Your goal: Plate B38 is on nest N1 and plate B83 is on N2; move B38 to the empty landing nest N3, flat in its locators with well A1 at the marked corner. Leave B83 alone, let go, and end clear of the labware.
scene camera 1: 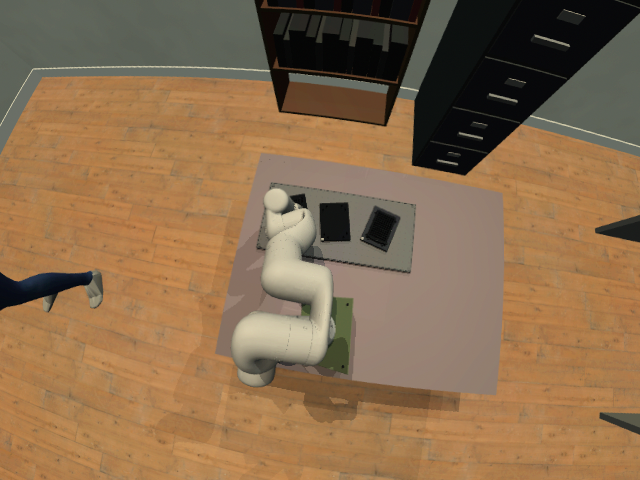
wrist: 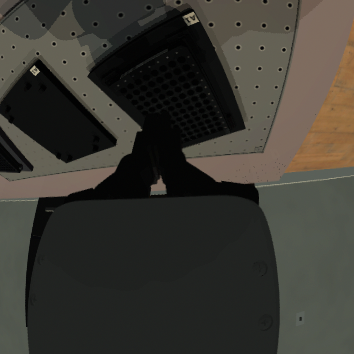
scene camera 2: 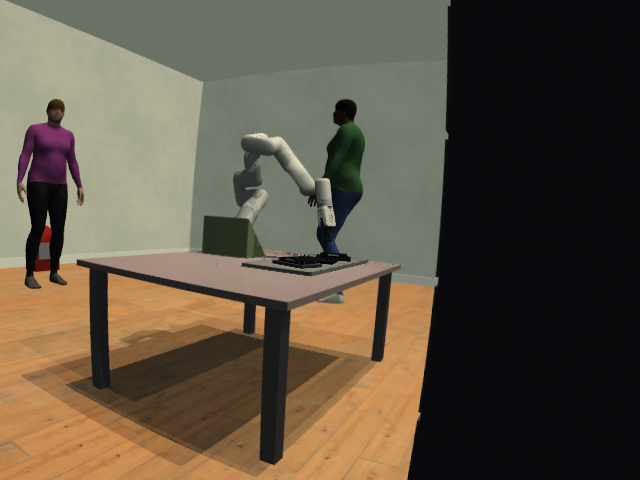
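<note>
A black well plate [scene camera 1: 298,198] [wrist: 167,92] sits in a dark nest [wrist: 220,75] with a white A1 tag at one corner. The arm partly hides it in scene camera 1. My gripper [scene camera 2: 328,238] [wrist: 160,128] is shut with nothing between its fingers, above that plate. The middle nest [scene camera 1: 334,222] [wrist: 56,115] is black, bears no plate and has a white corner tag. A second well plate [scene camera 1: 382,227] lies in the right-hand nest [scene camera 1: 368,241], which is turned on the board. I cannot read the plate names or nest numbers.
The nests stand on a grey perforated board [scene camera 1: 356,254] [scene camera 2: 261,265] [wrist: 275,100] on the pinkish table [scene camera 1: 439,310] [scene camera 2: 206,276]. A green block [scene camera 1: 343,330] [scene camera 2: 226,236] stands near the arm's base. A bookshelf [scene camera 1: 336,75] and a dark cabinet [scene camera 1: 439,124] stand beyond the table. People stand behind it in scene camera 2.
</note>
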